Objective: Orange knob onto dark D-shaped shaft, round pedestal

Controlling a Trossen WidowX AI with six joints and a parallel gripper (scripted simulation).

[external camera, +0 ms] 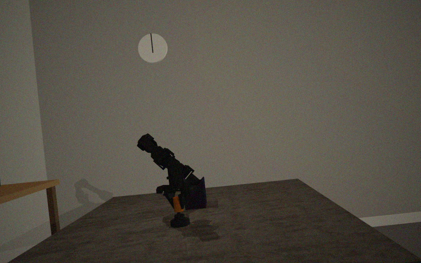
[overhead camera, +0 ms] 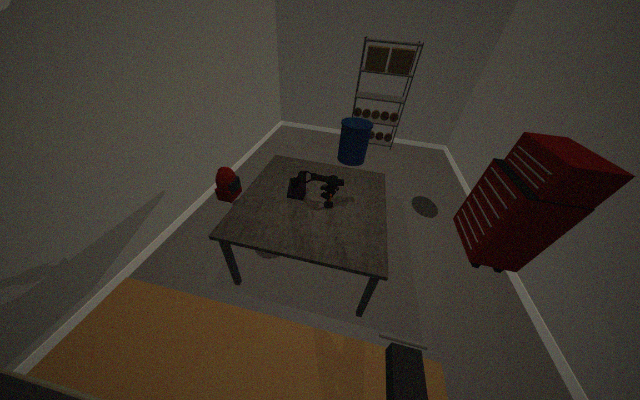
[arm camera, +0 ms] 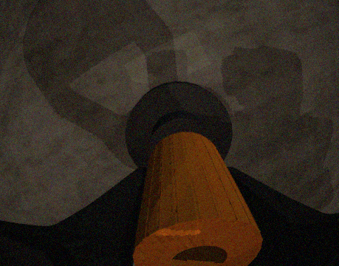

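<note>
Right now the orange knob is 20 mm above my gripper tip. The rest, counted from my gripper tip: dark round pedestal 40 mm below.
</note>
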